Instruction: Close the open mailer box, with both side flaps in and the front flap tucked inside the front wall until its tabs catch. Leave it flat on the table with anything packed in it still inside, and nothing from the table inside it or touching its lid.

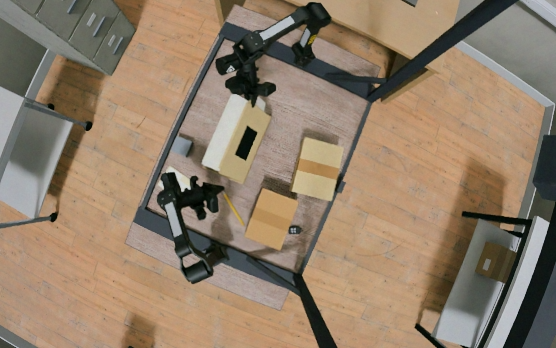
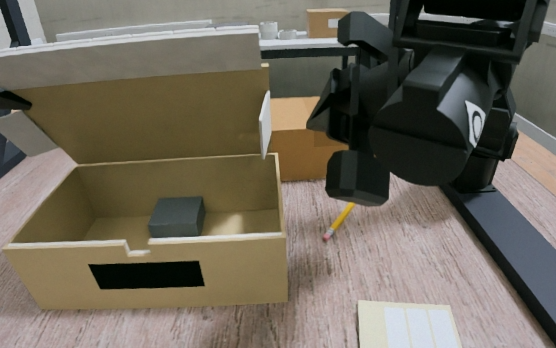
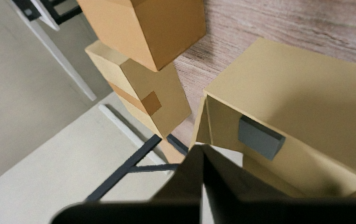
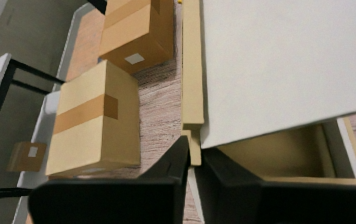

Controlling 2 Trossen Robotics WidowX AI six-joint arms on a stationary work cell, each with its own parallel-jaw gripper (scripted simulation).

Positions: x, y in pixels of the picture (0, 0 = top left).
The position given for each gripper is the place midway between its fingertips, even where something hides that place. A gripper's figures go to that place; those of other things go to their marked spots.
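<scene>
There's an orange-brown carton (image 1: 269, 224) that's 116 cm from the lens. The left gripper (image 1: 224, 187) is 109 cm from the lens, and for the right gripper (image 1: 252, 107) it's 107 cm from the lens.
</scene>
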